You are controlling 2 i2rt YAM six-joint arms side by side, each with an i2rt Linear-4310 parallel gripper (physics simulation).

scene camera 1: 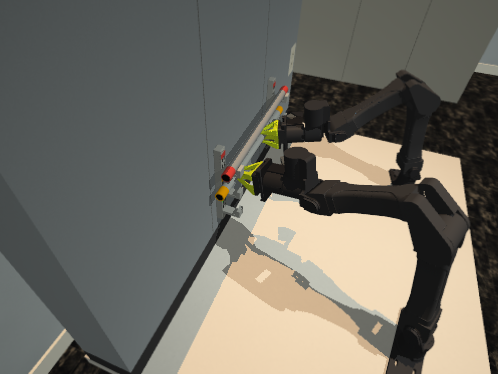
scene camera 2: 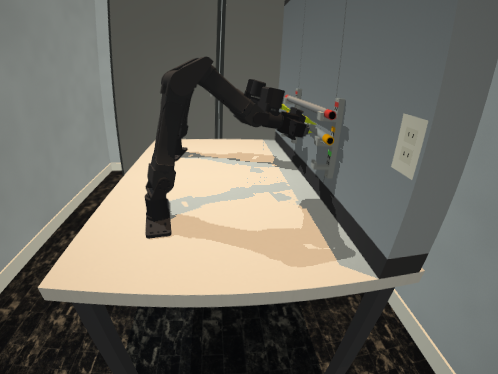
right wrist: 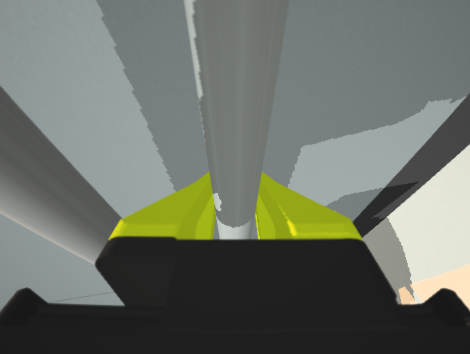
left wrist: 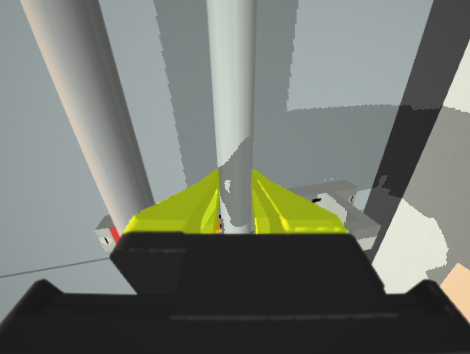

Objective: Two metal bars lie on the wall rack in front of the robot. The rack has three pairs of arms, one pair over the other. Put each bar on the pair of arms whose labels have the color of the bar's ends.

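The red-ended bar lies on the top, red-labelled arms of the wall rack. The orange-ended bar is below it, about level with the middle, orange-labelled arms. Whether it touches them is hidden. My left gripper is shut on this bar near its lower end in scene camera 1. My right gripper is shut on it farther up in that view.
The bottom arms, with green labels, stick out below the orange-ended bar. The wall stands close behind the rack. A dark strip runs along the wall's foot at the table. A white outlet is on the wall.
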